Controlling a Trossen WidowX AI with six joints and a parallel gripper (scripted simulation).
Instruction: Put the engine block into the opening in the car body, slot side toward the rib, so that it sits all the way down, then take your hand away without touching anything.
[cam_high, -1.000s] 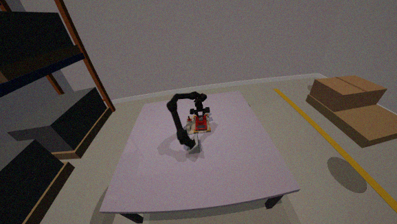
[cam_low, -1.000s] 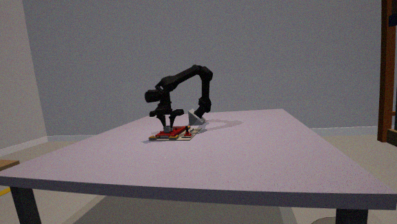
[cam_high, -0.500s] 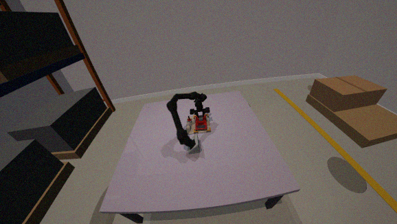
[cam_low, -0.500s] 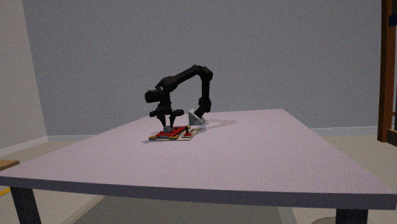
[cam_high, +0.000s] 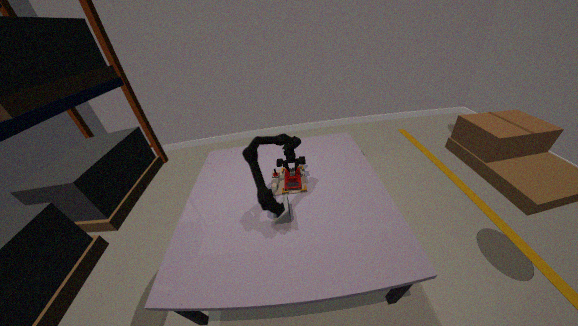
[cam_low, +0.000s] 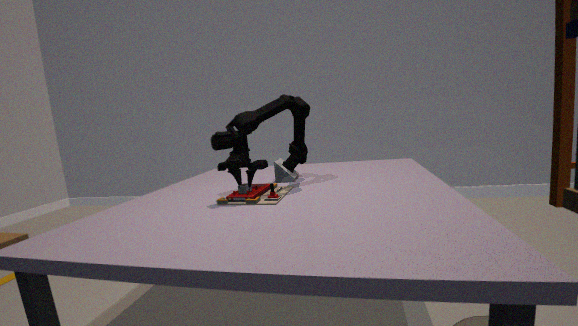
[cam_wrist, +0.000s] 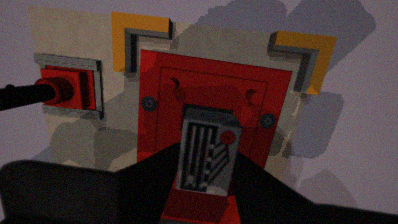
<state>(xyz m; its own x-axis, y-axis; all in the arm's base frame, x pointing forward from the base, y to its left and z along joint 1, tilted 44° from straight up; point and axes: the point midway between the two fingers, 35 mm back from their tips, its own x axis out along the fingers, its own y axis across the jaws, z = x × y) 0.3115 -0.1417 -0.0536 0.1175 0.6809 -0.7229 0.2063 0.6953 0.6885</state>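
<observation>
My gripper tip is 1 cm above the grey engine block. From my gripper tip the other things lie so: beige base plate: 3 cm behind, 3 cm to the left, 3 cm below.
</observation>
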